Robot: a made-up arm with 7 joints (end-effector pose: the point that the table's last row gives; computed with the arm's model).
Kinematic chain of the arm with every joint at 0, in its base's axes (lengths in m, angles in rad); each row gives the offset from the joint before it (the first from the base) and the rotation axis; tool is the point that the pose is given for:
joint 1: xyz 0 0 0.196 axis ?
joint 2: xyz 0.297 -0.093 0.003 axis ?
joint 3: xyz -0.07 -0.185 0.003 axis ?
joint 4: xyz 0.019 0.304 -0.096 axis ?
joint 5: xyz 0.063 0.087 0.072 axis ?
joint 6: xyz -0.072 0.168 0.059 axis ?
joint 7: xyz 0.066 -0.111 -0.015 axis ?
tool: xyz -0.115 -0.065 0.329
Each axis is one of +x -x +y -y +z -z.
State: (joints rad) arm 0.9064 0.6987 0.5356 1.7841 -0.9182 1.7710 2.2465
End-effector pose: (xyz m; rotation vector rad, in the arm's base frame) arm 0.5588 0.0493 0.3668 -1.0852 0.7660 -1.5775
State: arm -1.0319 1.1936 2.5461 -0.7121 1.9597 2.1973 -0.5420
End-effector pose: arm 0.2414 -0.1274 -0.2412 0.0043 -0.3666 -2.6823
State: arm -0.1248 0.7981 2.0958 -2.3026 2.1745 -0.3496 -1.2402
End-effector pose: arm 0.1320 -0.5156 -0.4919 2.3072 -1.3230 -0.2179
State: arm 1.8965 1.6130 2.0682 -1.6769 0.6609 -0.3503 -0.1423
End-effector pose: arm -0.0640 -0.3748 0.8694 0.7221 -0.8354 0.8106
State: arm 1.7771 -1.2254 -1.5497 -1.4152 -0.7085 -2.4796 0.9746
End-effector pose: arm 0.3539 -0.1718 0.6791 -0.1903 1.7363 2.3458
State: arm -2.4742 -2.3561 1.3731 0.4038 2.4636 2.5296 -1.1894
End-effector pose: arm 0.1573 -0.1213 -0.2612 1.2761 1.1891 0.0617
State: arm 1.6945 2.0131 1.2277 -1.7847 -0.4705 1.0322 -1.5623
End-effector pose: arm -0.1582 -0.2404 0.6808 -0.9107 -0.7498 2.3432
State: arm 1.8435 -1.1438 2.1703 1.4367 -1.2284 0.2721 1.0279
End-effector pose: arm 0.1799 -0.0574 0.3888 0.5613 -1.8159 0.6691
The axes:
joint 1: -x
joint 2: +y
joint 3: -z
joint 4: +x
joint 5: -z
joint 6: +y
joint 7: -z

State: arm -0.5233 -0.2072 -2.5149 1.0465 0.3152 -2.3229 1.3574
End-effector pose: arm -0.0041 -0.7404 -0.1386 2.0768 0.7259 -0.1317
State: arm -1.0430 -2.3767 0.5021 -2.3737 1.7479 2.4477 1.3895
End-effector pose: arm 0.0867 -0.1970 0.1694 -1.9683 -0.5675 0.5355
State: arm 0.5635 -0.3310 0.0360 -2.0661 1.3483 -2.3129 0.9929
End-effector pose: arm 0.4807 -0.3932 0.0642 0.7135 1.5659 -1.9734
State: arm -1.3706 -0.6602 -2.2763 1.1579 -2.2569 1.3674 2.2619
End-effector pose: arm 0.1307 -0.1256 -0.4156 0.9439 -1.9186 1.0908
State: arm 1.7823 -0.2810 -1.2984 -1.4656 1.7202 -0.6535 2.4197
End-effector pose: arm -0.3337 -0.5023 0.0918 1.2242 -1.2269 0.1527
